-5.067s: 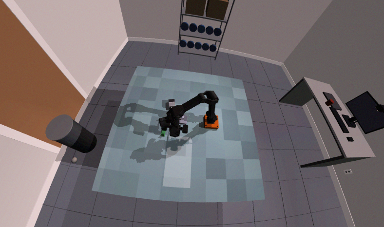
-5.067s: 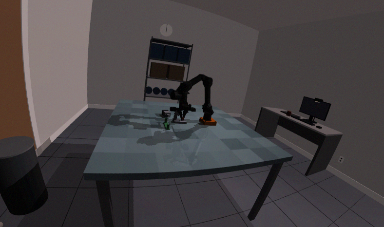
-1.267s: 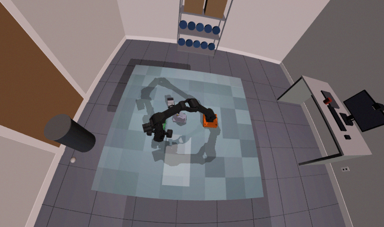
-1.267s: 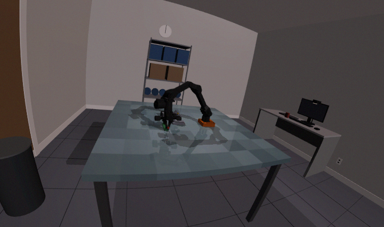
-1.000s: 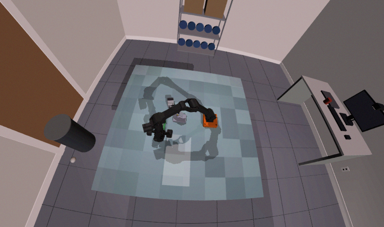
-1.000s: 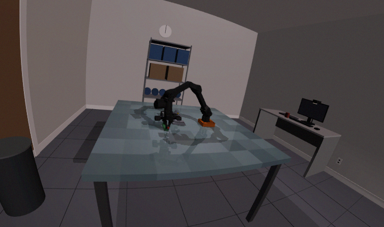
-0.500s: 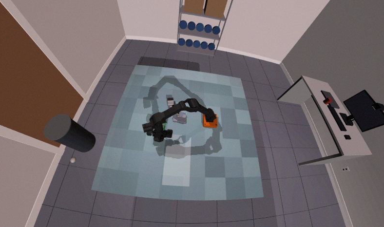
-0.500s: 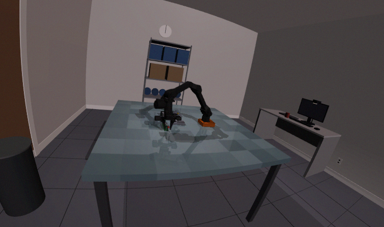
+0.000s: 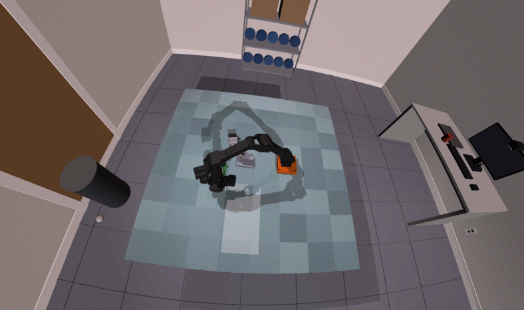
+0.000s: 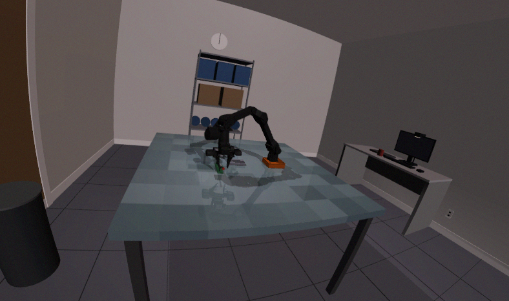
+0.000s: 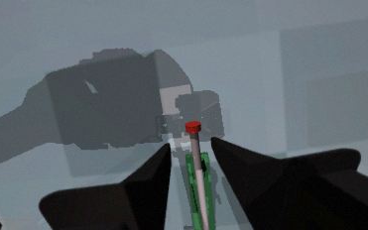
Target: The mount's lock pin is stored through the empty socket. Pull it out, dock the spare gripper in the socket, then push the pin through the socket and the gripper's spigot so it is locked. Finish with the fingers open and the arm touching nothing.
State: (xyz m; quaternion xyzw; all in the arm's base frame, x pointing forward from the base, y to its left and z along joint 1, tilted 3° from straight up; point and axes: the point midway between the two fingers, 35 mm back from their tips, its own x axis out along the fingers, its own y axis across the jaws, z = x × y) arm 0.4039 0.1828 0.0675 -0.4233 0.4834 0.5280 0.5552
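Right now the green bracket is 10 cm to the right of my gripper tip and 2 cm below it. Also, from my gripper tip: grey mount 12 cm behind, 20 cm to the right, 1 cm above; spare gripper 5 cm behind, 33 cm to the right, 2 cm below.
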